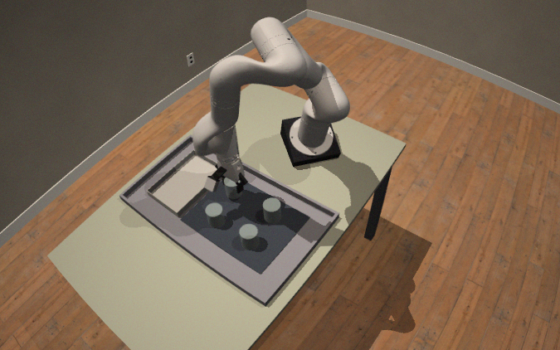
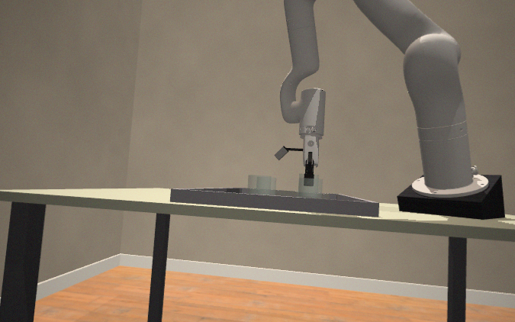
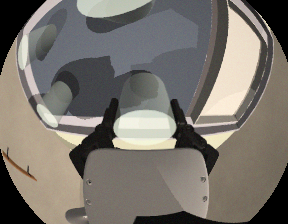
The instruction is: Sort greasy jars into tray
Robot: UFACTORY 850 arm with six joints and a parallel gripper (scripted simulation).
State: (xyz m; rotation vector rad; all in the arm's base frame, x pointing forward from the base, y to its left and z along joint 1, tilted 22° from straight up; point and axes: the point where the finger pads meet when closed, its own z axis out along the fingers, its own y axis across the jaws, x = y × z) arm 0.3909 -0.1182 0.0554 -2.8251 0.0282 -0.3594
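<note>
My hand is 80 mm short of the tray, 220 mm to the left of it and 60 mm above it. Round my hand: grey rimmed steel top: 90 mm ahead, 70 mm below; dark drying mat: 70 mm ahead, 100 mm to the left, 70 mm below.
</note>
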